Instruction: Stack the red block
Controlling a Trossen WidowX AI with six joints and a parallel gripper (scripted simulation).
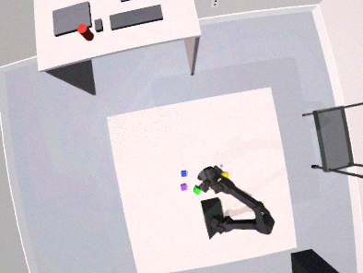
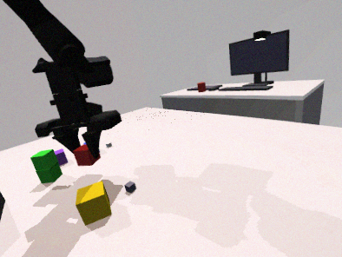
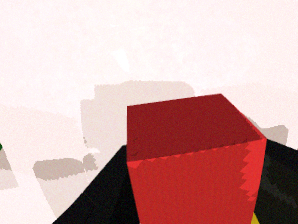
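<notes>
My gripper tip is 7 cm past the purple block, 19 cm to the right of it and 3 cm above it. The rest, counted from my gripper tip: red block (1 cm above); yellow block (3 cm behind, 13 cm to the right, 3 cm below); blue block (3 cm ahead, 17 cm to the left, 3 cm below).
</notes>
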